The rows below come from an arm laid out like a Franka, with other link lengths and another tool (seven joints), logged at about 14 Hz.
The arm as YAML. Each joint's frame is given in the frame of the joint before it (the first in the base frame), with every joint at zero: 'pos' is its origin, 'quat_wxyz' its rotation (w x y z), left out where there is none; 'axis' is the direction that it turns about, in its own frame. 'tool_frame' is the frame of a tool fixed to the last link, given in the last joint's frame.
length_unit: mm
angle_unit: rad
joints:
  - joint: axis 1
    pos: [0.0, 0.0, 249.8]
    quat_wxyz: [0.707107, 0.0, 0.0, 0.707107]
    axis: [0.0, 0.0, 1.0]
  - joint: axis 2
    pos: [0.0, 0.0, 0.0]
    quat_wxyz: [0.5, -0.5, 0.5, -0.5]
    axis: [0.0, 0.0, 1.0]
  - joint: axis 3
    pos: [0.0, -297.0, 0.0]
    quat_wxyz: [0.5, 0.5, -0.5, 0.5]
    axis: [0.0, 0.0, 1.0]
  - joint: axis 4
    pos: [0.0, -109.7, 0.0]
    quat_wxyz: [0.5, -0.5, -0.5, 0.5]
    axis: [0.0, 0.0, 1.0]
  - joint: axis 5
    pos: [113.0, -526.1, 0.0]
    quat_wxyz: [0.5, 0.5, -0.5, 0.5]
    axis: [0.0, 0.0, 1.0]
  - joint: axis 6
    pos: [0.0, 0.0, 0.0]
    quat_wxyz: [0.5, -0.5, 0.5, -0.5]
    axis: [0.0, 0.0, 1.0]
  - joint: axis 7
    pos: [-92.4, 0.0, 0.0]
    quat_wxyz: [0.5, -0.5, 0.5, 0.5]
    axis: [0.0, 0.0, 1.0]
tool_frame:
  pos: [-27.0, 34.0, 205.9]
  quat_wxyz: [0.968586, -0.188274, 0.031, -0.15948]
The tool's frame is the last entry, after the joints.
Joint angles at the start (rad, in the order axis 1, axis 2, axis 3, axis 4, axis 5, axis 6, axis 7): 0.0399, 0.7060, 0.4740, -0.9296, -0.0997, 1.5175, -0.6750
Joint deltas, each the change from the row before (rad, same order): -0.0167, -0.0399, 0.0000, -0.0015, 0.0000, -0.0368, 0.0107; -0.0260, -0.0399, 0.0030, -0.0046, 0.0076, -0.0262, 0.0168; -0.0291, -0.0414, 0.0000, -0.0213, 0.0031, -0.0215, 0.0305; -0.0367, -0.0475, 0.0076, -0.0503, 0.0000, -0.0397, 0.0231; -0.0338, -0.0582, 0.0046, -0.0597, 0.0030, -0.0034, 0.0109; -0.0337, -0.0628, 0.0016, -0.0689, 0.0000, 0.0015, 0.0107; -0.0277, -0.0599, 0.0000, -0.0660, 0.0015, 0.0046, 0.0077; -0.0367, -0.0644, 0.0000, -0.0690, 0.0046, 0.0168, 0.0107; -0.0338, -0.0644, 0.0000, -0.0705, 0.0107, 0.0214, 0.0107; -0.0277, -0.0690, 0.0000, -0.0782, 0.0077, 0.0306, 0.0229; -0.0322, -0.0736, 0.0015, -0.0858, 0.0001, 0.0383, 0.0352; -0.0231, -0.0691, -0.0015, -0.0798, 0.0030, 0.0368, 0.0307; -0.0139, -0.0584, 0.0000, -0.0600, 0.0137, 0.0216, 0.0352; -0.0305, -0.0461, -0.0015, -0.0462, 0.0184, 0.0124, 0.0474
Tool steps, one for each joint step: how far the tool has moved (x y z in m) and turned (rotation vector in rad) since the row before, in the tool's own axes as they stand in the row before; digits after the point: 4 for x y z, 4 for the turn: 0.0073, -0.0010, -0.0331, 0.0111, -0.0159, 0.0159; 0.0043, -0.0043, -0.0348, -0.0018, -0.0229, 0.0260; 0.0018, -0.0118, -0.0280, 0.0097, -0.0254, 0.0448; 0.0070, -0.0203, -0.0149, 0.0353, 0.0064, 0.0484; 0.0050, -0.0132, -0.0172, 0.0172, -0.0170, 0.0246; 0.0042, -0.0163, -0.0147, 0.0232, -0.0214, 0.0268; 0.0049, -0.0144, -0.0115, 0.0210, -0.0200, 0.0215; 0.0003, -0.0184, -0.0151, 0.0113, -0.0332, 0.0300; 0.0013, -0.0166, -0.0120, 0.0058, -0.0308, 0.0287; 0.0029, -0.0147, -0.0088, 0.0073, -0.0408, 0.0333; -0.0004, -0.0194, -0.0083, 0.0116, -0.0559, 0.0462; 0.0010, -0.0168, -0.0060, 0.0081, -0.0500, 0.0388; 0.0058, -0.0103, -0.0063, 0.0002, -0.0354, 0.0398; -0.0059, -0.0199, -0.0080, -0.0024, -0.0345, 0.0736
